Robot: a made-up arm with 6 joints.
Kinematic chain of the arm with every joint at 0, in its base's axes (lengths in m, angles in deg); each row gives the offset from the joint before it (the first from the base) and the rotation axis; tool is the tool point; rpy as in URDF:
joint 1: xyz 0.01 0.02 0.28 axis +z
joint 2: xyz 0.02 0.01 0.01 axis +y
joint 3: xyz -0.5 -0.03 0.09 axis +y
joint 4: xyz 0.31 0.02 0.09 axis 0.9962 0 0.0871
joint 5: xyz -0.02 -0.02 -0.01 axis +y
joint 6: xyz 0.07 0.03 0.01 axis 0.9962 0 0.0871
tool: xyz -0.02 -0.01 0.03 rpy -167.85 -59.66 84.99
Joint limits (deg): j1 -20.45..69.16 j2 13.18..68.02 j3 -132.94..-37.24 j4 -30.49..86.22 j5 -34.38..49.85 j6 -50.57..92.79
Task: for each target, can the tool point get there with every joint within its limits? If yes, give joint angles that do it. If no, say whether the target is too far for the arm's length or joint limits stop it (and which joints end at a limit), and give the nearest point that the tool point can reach.
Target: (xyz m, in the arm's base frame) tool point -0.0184 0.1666 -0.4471
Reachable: no: joint limits stop it (at a limit: joint 1, joint 2, joint 3, joint 5, joint 6) | nearest point 0.0810 0.2183 0.6507 | short by 1.103 m
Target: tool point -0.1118 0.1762 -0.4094
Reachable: no: joint limits stop it (at a limit: joint 1, joint 2, joint 3, joint 5, joint 6) | nearest point -0.1427 0.0834 0.6536 | short by 1.068 m
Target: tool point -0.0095 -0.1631 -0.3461
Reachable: no: joint limits stop it (at a limit: joint 1, joint 2, joint 3, joint 5, joint 6) | nearest point -0.0460 -0.1354 0.6534 | short by 1.001 m
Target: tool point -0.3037 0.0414 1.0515
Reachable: yes | joints -3.97 43.00 -116.35 10.08 -10.87 -11.19
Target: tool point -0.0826 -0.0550 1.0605
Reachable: yes | joints 37.60 47.87 -103.64 -1.17 34.60 5.00
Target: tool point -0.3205 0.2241 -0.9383
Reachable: no: too far | nearest point -0.1436 0.0807 0.6534 | short by 1.608 m
